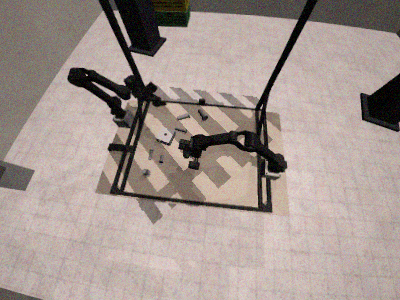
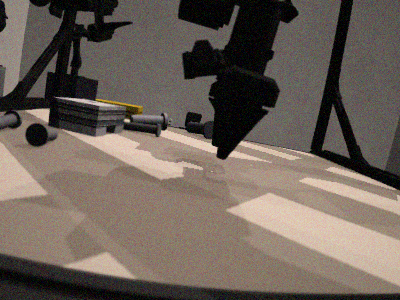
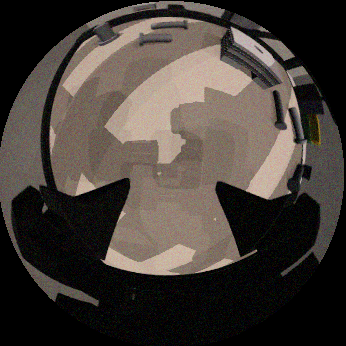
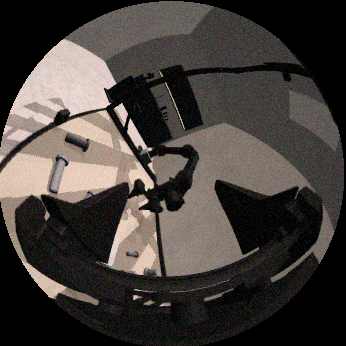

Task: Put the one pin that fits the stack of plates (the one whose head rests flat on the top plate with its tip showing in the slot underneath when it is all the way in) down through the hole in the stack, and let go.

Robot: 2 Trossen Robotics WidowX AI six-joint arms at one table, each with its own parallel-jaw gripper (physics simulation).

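Note:
The stack of grey plates (image 1: 167, 138) (image 2: 90, 117) (image 3: 247, 52) lies flat, its top hole empty. Near it lie a thin pin (image 1: 180, 130) (image 2: 142, 128) (image 3: 278, 107), a light thicker pin (image 1: 184, 116) (image 2: 147, 119) (image 3: 296, 125) (image 4: 58, 175) and a dark thick pin (image 1: 202, 115) (image 2: 197, 127) (image 4: 77, 141). Across the stack lie two smaller pins (image 1: 161, 159) (image 3: 157, 38) (image 1: 151, 154) (image 3: 170, 24); another pin (image 1: 146, 172) (image 3: 106, 33) stands head down. My left gripper (image 1: 188, 155) (image 2: 222, 154) (image 3: 173, 184) is open and empty above the table, right of the stack. My right gripper (image 1: 156, 95) is open and empty at the table's far left corner.
A black frame (image 1: 190, 202) borders the table, with posts rising at its far corners. A small black block (image 1: 202, 101) sits at the far rail. A green and yellow crate (image 1: 172, 19) stands beyond the table. Striped shadows cross the table top.

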